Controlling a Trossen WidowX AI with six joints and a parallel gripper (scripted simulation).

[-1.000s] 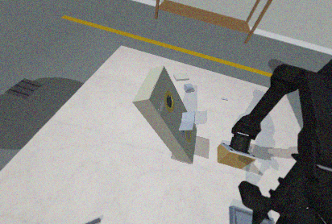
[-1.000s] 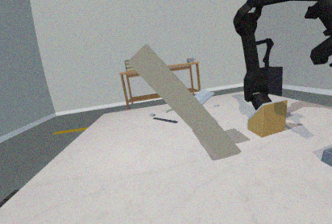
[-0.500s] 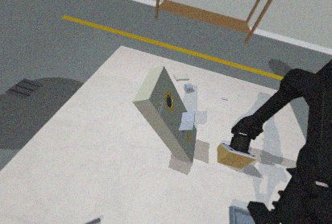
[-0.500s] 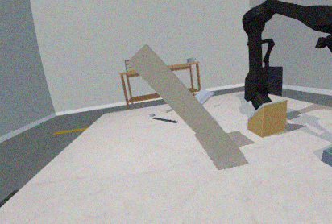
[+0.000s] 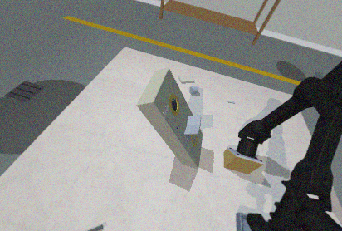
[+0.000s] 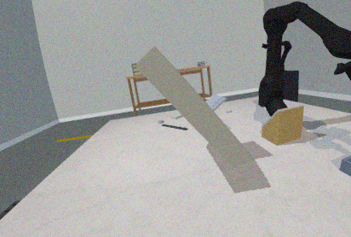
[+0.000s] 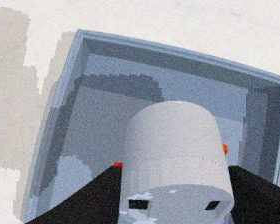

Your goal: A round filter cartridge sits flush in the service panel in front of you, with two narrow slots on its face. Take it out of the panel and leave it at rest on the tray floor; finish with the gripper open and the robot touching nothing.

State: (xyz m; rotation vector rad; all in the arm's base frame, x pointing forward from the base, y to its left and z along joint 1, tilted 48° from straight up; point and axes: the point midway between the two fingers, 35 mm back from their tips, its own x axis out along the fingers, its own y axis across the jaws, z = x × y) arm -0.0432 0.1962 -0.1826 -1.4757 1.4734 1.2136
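Now: the grey-blue tray 6 cm below my gripper tip. The rest, counted from my gripper tip: round filter cartridge: right at my gripper tip; then grey-green service panel: 36 cm ahead, 30 cm to the right, 10 cm above; then flat white piece: 77 cm to the right, 35 cm ahead, 6 cm below.
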